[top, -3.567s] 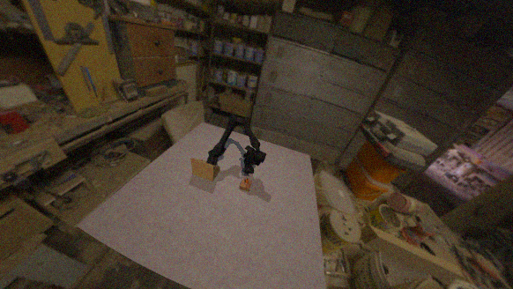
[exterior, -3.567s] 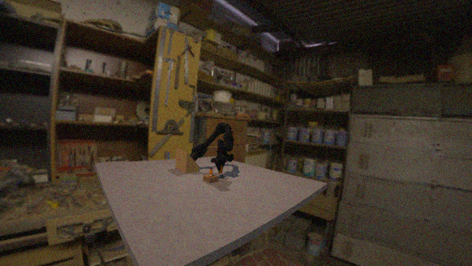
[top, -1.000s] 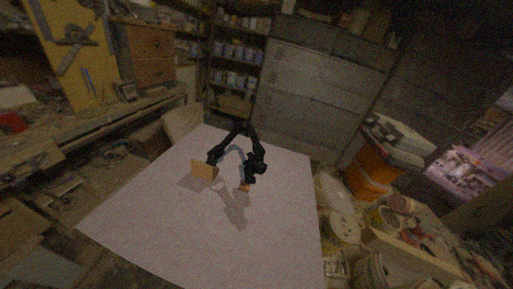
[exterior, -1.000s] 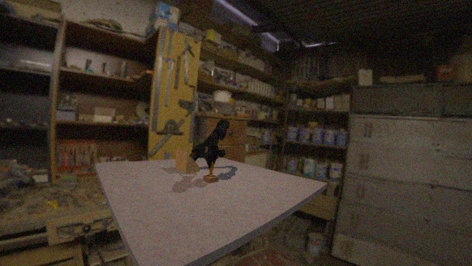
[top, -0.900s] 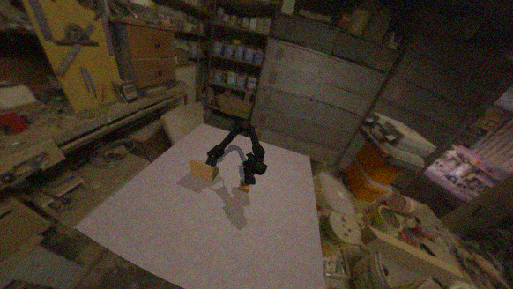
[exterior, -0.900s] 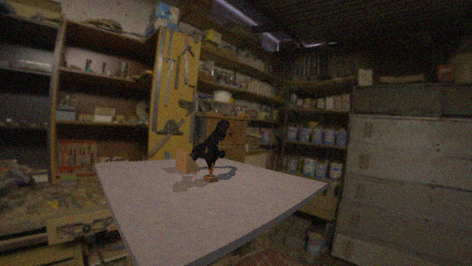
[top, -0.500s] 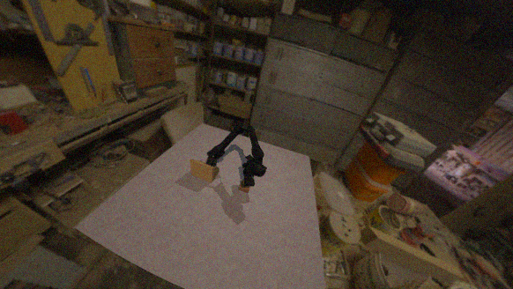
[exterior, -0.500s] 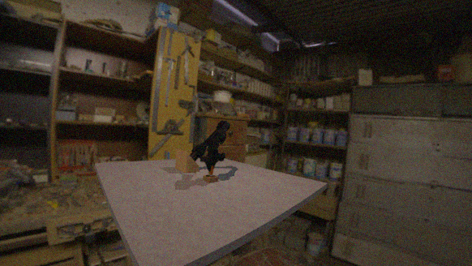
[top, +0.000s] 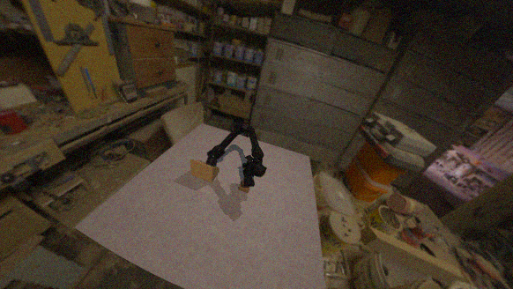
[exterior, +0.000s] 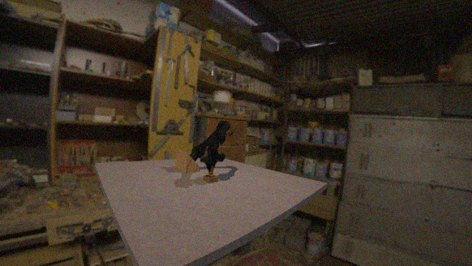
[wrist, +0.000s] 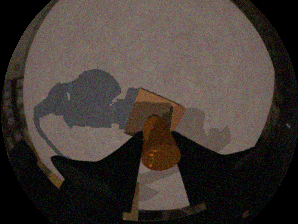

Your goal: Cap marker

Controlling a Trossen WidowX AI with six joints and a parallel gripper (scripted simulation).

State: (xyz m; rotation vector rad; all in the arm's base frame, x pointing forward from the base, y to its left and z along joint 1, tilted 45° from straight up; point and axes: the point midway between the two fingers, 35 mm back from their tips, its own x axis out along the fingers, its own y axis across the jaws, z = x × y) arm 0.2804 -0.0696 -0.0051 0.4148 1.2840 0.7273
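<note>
The orange cap lies 10 mm above my gripper tip. Round my gripper tip: holder block (50 mm below).
</note>
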